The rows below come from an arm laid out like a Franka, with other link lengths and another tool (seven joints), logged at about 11 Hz.
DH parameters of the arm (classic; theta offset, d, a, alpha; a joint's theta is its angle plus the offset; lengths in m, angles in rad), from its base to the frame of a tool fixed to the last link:
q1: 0 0.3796 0 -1.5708
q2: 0 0 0 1.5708
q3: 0 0.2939 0.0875 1.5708
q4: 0 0 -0.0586 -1.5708
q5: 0 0.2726 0 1.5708
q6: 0 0 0.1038 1.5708
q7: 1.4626 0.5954 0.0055 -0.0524
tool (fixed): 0 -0.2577 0 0
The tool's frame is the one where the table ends.
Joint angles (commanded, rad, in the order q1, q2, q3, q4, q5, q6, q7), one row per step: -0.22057, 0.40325, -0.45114, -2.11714, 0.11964, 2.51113, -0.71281; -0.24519, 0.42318, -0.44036, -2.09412, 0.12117, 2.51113, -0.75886; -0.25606, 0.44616, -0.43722, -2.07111, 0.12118, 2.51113, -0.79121; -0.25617, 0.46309, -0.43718, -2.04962, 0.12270, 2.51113, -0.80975; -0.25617, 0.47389, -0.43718, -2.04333, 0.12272, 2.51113, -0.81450; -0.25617, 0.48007, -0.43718, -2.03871, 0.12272, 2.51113, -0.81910; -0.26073, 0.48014, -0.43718, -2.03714, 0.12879, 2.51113, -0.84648; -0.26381, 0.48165, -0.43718, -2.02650, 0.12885, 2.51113, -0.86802; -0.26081, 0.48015, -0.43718, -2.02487, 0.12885, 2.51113, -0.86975; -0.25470, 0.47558, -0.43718, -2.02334, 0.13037, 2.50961, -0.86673; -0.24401, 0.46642, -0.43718, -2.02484, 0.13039, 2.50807, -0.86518
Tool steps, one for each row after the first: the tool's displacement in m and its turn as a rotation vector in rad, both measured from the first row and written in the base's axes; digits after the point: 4 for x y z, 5 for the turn. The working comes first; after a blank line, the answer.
Tool pose at each row, in the base's axes (x y z in m, rotation vector in rad; the steps are taken from these numbers as rounded here): 0.4065, -0.3374, 0.1097, 2.21400, -2.03206, 0.00836; 0.4070, -0.3462, 0.1069, 2.24471, -1.99113, 0.00972; 0.4085, -0.3532, 0.1032, 2.26599, -1.95323, 0.00988; 0.4137, -0.3573, 0.1021, 2.28164, -1.92557, 0.01813; 0.4136, -0.3580, 0.0989, 2.28422, -1.91556, 0.01262; 0.4140, -0.3587, 0.0975, 2.28760, -1.90750, 0.01086; 0.4136, -0.3602, 0.0978, 2.30707, -1.88824, 0.01151; 0.4168, -0.3638, 0.1007, 2.32470, -1.86454, 0.02360; 0.4191, -0.3630, 0.1020, 2.32960, -1.85929, 0.02833; 0.4229, -0.3608, 0.1046, 2.33355, -1.85925, 0.03568; 0.4281, -0.3561, 0.1084, 2.34422, -1.85210, 0.04501

0.0005, -0.0088, -0.0028, -0.00254, 0.00423, 0.03383; 0.0020, -0.0158, -0.0065, -0.00799, 0.01168, 0.06205; 0.0072, -0.0199, -0.0076, -0.01527, 0.01280, 0.08316; 0.0071, -0.0206, -0.0108, -0.01585, 0.01887, 0.08910; 0.0075, -0.0213, -0.0122, -0.01673, 0.02178, 0.09458; 0.0071, -0.0228, -0.0119, -0.01425, 0.02060, 0.11282; 0.0103, -0.0264, -0.0090, -0.01976, 0.01652, 0.13305; 0.0126, -0.0256, -0.0077, -0.02127, 0.01406, 0.13805; 0.0164, -0.0234, -0.0051, -0.02219, 0.00843, 0.14007; 0.0216, -0.0187, -0.0013, -0.02307, 0.00159, 0.14867
